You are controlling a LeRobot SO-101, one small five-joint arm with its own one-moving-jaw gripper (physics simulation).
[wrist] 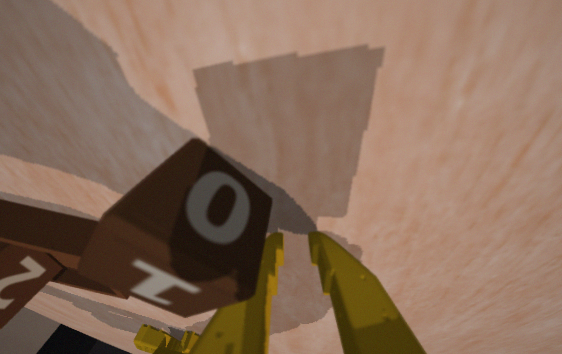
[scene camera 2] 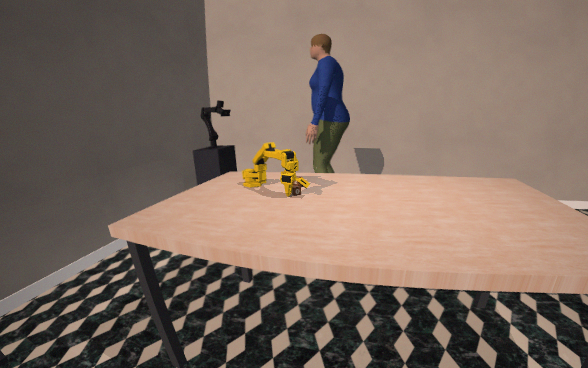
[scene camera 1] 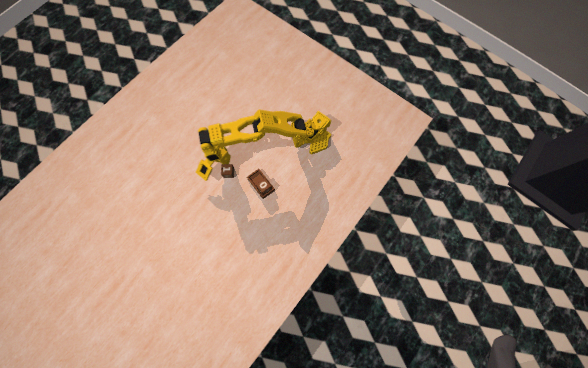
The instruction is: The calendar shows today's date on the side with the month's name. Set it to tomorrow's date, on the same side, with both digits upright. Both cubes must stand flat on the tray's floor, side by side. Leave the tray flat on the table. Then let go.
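Pixels of known places: end effector, tool point: (wrist: 283, 244) (scene camera 2: 289, 194) (scene camera 1: 227, 162); arm's base, origin of the base link: (wrist: 176, 334) (scene camera 2: 258, 184) (scene camera 1: 308, 142).
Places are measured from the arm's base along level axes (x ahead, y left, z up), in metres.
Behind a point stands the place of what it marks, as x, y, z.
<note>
The brown tray (scene camera 1: 254, 176) @[0.188, -0.053, 0.010] (wrist: 40, 220) @[0.213, -0.034, 0.006] lies on the table. A brown cube (scene camera 1: 263, 185) @[0.198, -0.007, 0.042] (wrist: 12, 260) @[0.203, -0.026, 0.021] stands in its end, with 0 on top; a side face with a partly cut-off digit shows in the wrist view. The other brown cube (scene camera 1: 227, 171) @[0.229, -0.116, 0.032] (scene camera 2: 297, 190) @[0.236, -0.135, 0.020] (wrist: 165, 235) is outside the tray, with 1 on top in scene camera 1 and 0 on a side face. My gripper (scene camera 2: 288, 194) (wrist: 296, 236) @[0.204, -0.146, 0.006] is shut and empty, a narrow slit between its jaws. Its left jaw is close beside this cube in the wrist view; contact is unclear. The month's name does not show legibly.
The yellow arm (scene camera 1: 267, 120) @[0.095, -0.066, 0.195] (scene camera 2: 272, 151) @[0.139, -0.131, 0.175] arches above the wooden table (scene camera 1: 150, 250) @[0.528, -0.139, 0.000] (scene camera 2: 400, 225) @[0.614, -0.367, 0.000] behind the cube and tray. A person (scene camera 2: 327, 95) and a black arm (scene camera 2: 210, 125) on a dark pedestal (scene camera 2: 215, 162) are beyond the table.
</note>
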